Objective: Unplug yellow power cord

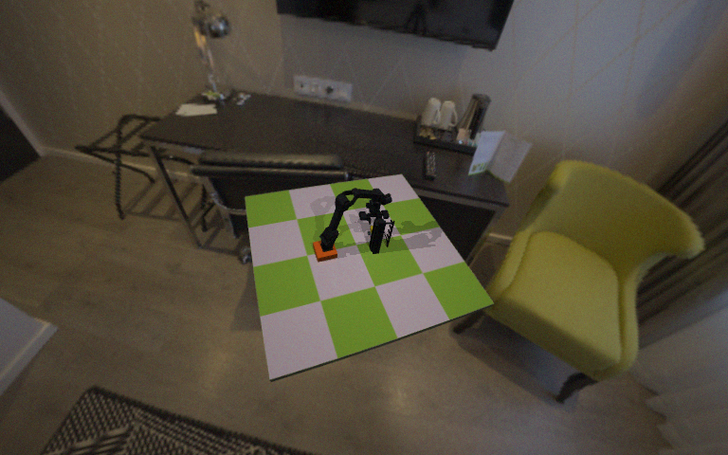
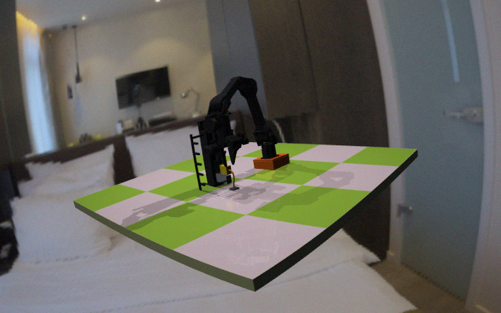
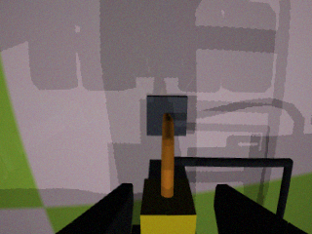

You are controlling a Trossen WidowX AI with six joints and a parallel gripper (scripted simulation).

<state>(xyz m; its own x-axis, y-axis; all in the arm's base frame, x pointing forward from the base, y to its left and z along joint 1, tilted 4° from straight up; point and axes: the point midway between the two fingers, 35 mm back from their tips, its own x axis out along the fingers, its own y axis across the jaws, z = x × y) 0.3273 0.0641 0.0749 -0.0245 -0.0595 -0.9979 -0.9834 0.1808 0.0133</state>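
My gripper tip is 10 mm past the yellow plug, 50 mm to the left of it and 10 mm above it.
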